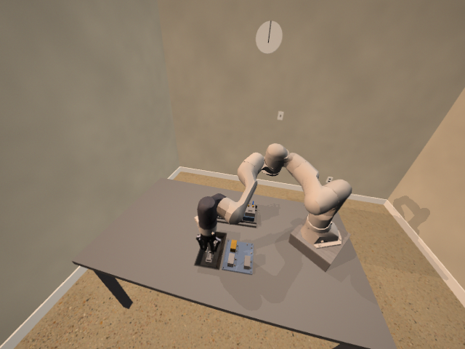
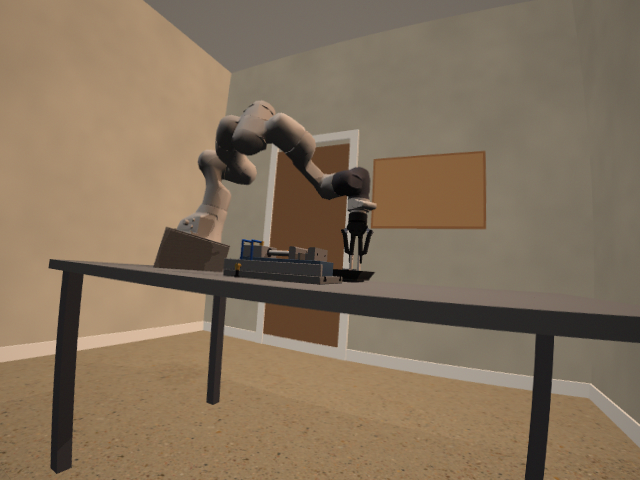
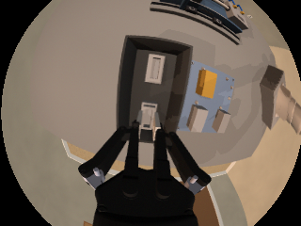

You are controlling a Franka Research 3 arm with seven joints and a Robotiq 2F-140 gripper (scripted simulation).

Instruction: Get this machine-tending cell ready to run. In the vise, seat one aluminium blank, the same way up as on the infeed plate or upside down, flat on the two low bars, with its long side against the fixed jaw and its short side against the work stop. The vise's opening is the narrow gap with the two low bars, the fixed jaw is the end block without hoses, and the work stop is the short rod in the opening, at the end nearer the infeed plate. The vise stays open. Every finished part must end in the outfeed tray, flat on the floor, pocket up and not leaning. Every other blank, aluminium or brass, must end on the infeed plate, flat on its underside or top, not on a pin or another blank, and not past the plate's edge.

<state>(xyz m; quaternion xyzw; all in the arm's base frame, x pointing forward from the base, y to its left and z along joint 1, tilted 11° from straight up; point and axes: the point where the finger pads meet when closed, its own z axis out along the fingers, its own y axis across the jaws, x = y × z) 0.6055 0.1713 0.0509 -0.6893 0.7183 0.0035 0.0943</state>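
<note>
My gripper is now 130 mm past the brass blank, 90 mm to the left of it and 40 mm above it. The rest, counted from my hand: vise 370 mm to the right, 120 mm behind, 30 mm below.
</note>
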